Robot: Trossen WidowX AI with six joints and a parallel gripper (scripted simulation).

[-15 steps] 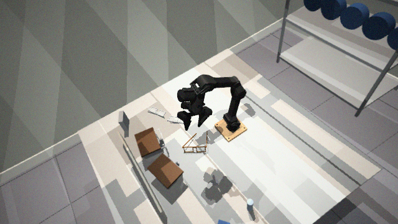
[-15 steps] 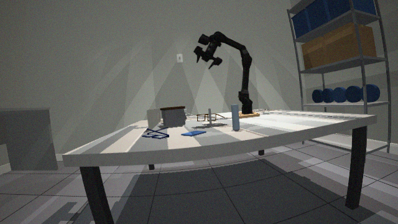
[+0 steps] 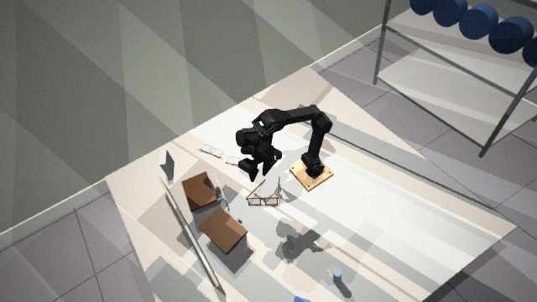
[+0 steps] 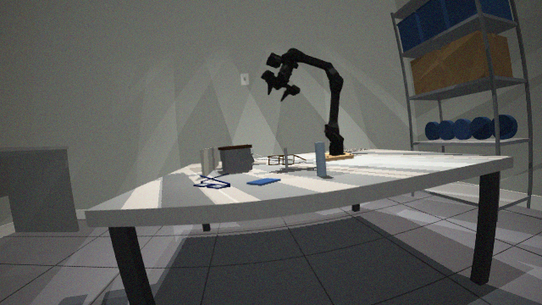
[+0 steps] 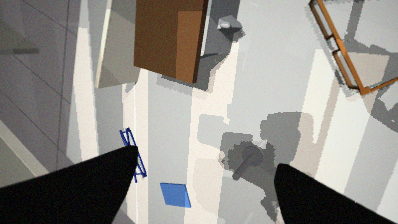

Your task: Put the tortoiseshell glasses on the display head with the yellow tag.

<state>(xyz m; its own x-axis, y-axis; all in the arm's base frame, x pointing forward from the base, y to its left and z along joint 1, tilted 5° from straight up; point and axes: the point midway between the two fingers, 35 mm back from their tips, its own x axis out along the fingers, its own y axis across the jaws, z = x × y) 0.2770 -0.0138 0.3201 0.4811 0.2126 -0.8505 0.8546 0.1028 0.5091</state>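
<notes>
My gripper tip is 28 cm above the thin grey post, 17 cm to the right of it and 2 cm short of it. Also, from my gripper tip: grey panel (55 cm to the right, 25 cm below, 20 cm ahead); then pale blue cylinder (39 cm to the left, 26 cm below, 2 cm behind); then flat blue card (37 cm to the left, 31 cm below, 15 cm ahead).
</notes>
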